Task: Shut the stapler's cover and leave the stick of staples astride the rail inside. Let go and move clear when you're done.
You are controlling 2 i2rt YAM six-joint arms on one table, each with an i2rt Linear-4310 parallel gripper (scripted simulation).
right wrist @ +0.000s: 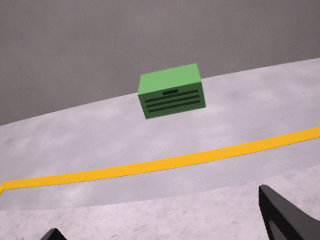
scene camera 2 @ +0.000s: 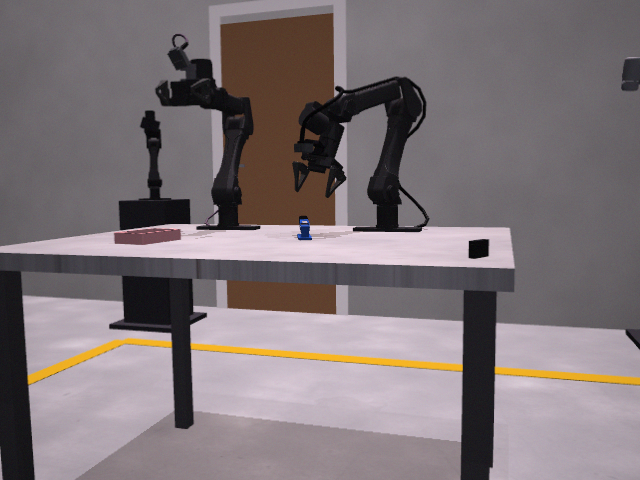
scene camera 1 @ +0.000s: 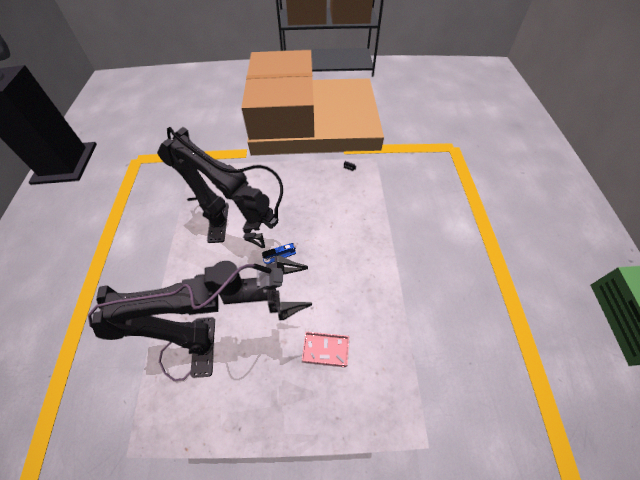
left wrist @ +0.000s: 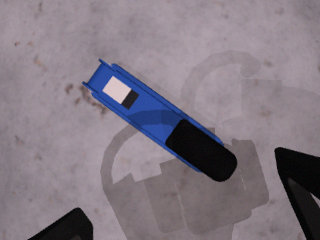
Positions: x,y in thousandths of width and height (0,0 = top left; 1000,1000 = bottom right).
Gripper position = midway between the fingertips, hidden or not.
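Observation:
You've got my left gripper (scene camera 2: 487,405), (scene camera 1: 418,495), (left wrist: 548,806), and my right gripper (scene camera 2: 271,189), (right wrist: 486,923). There's also a pink tray (scene camera 1: 523,726), but it's out of frame in the left wrist view, and in the right wrist view the tray is out of frame too.

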